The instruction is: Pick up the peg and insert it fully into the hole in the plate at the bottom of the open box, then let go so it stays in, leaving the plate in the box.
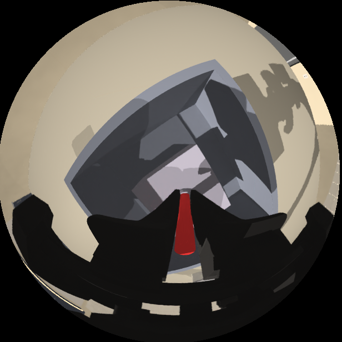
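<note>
The red peg is held between the black fingers of my gripper, which is shut on it. The peg's far end reaches toward the pale pinkish plate on the bottom of the open box. A small greyish rim shows at the peg's far end, over the plate; the hole is mostly hidden by the peg and fingertips. I cannot tell whether the peg's tip is in the hole. The grey-blue box is open toward me, with dark inner walls. My fingers cover its near part.
The box stands on a beige table top. Grey blocks stand inside the box beside the plate. Shadows fall on the table right of the box. A dark object shows at the upper right edge.
</note>
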